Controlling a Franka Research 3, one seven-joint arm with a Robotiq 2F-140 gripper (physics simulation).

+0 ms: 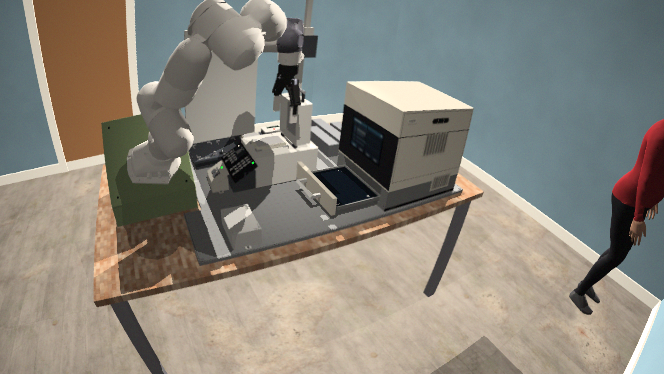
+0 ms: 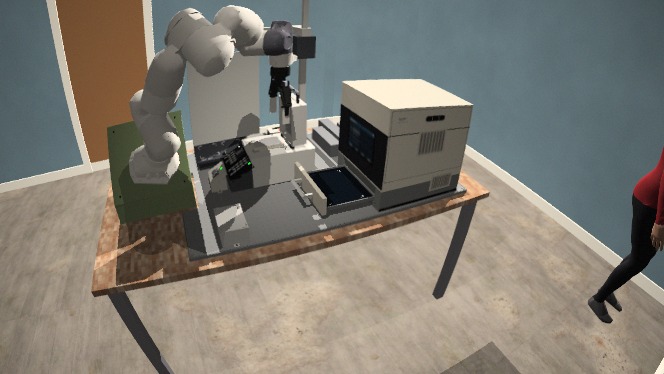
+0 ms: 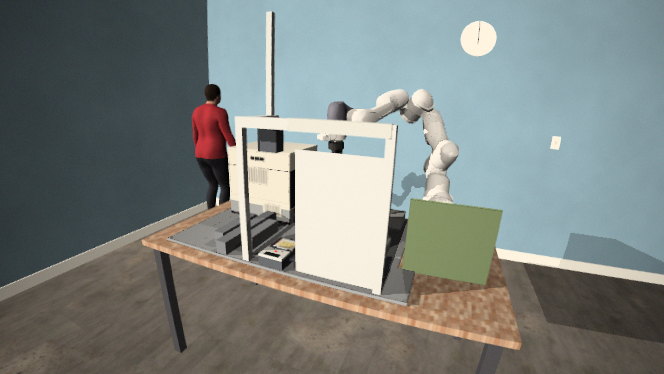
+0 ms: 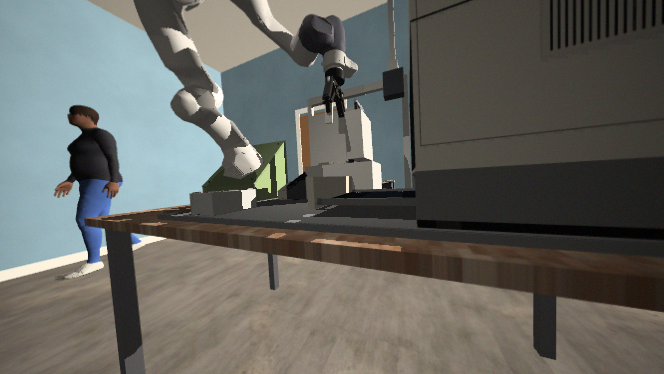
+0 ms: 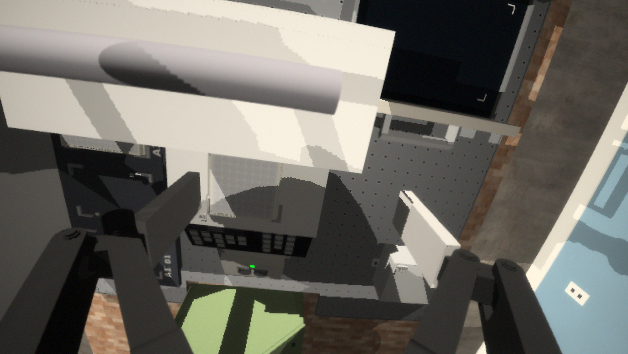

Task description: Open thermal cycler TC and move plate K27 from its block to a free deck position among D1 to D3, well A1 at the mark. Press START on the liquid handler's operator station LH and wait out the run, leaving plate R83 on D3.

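Thermal cycler TC [image 1: 290,167] [image 5: 305,205] is a white box with a dark keypad. Its lid [image 1: 303,122] [image 2: 299,122] [image 4: 361,135] [image 5: 300,140] stands upright, with a grey handle bar [image 5: 225,75]. Plate K27 [image 5: 245,185] sits in the block. A plate [image 5: 100,144], likely R83, shows partly at the D3 end of the black deck [image 5: 80,200], largely hidden by the lid. A small station [image 1: 215,180] [image 5: 270,262] with a green light, likely LH, stands beside the keypad. My gripper [image 1: 285,107] [image 2: 280,107] [image 4: 335,119] [image 5: 300,199] is open and empty, high beside the lid.
A large cream instrument [image 1: 432,145] has its black drawer tray [image 1: 350,187] pulled out. A grey box [image 1: 240,232] stands at the front left. A white panel [image 1: 220,100] [image 3: 345,220] and frame post [image 3: 243,200] stand at the back. People [image 1: 645,190] [image 4: 95,155] stand beyond the table.
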